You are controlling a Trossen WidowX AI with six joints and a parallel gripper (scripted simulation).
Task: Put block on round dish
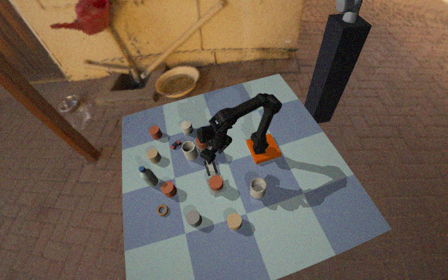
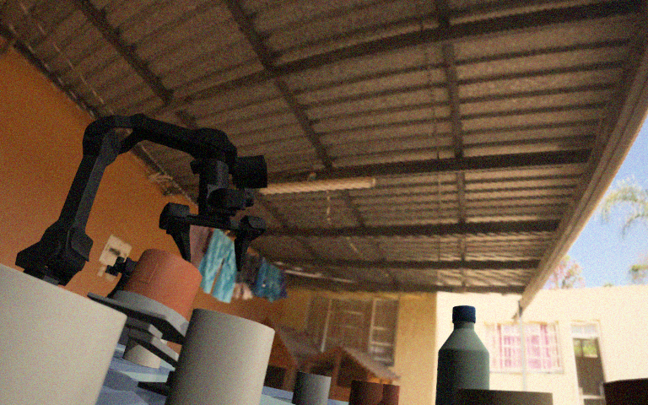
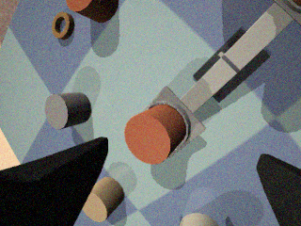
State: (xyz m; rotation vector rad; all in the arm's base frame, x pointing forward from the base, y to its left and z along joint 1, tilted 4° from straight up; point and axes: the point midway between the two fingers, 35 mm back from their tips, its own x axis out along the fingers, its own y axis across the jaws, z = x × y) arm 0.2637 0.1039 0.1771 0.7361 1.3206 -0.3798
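My gripper tip is now 20 mm short of the pale grey block, 70 mm to the right of it and 150 mm above it. The rest, counted from my gripper tip: grey balance (40 mm ahead, 60 mm to the right, 160 mm below); pale round dish (10 mm behind, 310 mm to the right, 190 mm below); bottle (390 mm ahead, 30 mm to the right, 80 mm below).
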